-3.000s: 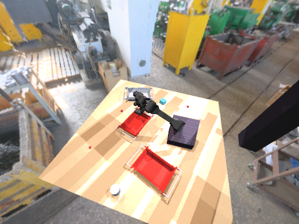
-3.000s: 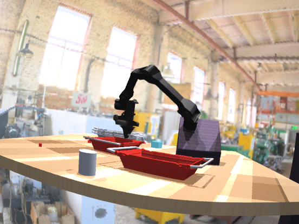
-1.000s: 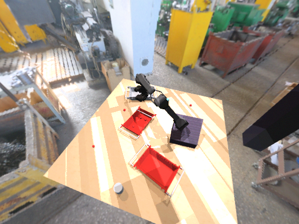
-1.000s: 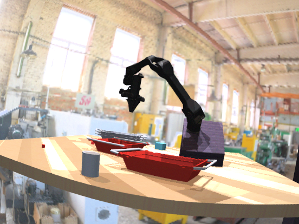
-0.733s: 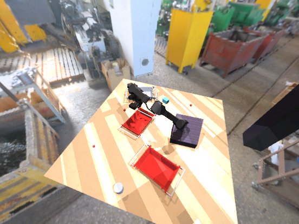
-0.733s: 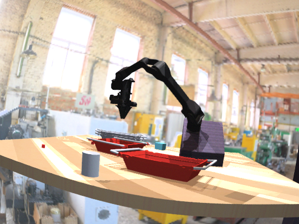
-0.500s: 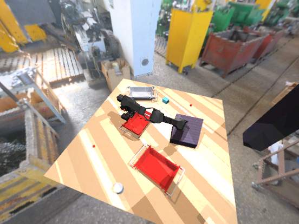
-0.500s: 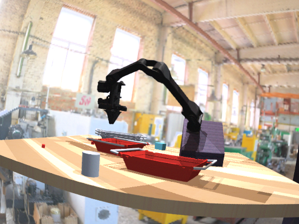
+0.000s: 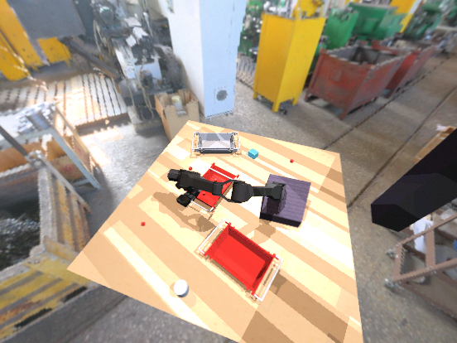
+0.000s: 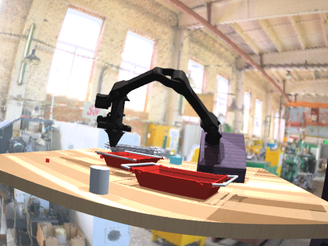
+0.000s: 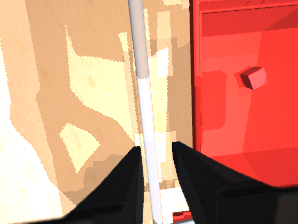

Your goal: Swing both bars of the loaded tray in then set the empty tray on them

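Right now the red tray is 330 mm behind my gripper tip, 150 mm to the left of it and 50 mm below it. The rest, counted from my gripper tip: cyan block 570 mm to the right, 160 mm behind, 70 mm below; grey cylinder 380 mm to the left, 160 mm behind, 60 mm below.
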